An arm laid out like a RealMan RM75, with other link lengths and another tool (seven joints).
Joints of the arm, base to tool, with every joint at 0 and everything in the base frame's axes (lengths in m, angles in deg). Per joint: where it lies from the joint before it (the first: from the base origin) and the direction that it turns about. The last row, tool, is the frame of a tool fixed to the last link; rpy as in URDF.
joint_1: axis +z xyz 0 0 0.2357
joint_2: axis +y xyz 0 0 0
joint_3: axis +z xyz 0 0 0.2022
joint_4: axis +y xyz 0 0 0
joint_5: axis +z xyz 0 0 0.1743
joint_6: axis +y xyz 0 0 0
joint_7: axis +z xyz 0 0 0.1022
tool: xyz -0.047 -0.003 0.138 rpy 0 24.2 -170.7
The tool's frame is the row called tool.
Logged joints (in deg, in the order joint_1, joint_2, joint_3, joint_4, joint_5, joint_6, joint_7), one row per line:
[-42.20, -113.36, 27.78, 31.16, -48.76, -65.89, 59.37]
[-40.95, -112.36, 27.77, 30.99, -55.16, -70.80, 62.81]
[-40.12, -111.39, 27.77, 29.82, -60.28, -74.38, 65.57]
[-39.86, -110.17, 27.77, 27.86, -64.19, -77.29, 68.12]
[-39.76, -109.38, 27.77, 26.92, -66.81, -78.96, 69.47]
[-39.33, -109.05, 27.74, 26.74, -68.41, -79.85, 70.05]
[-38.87, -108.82, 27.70, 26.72, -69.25, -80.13, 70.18]
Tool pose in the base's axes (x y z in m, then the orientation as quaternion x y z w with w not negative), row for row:
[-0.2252, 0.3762, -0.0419, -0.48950, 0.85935, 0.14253, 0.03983]
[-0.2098, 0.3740, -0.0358, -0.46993, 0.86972, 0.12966, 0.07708]
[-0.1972, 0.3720, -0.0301, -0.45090, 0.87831, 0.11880, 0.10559]
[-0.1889, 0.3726, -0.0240, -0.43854, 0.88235, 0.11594, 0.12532]
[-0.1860, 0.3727, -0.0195, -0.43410, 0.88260, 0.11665, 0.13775]
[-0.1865, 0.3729, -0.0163, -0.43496, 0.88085, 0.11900, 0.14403]
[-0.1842, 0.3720, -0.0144, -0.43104, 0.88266, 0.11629, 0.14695]
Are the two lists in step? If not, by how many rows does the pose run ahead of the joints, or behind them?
The pose runs 1 row ahead of the joints: the pose in row i belongs to the joints in row i + 1.
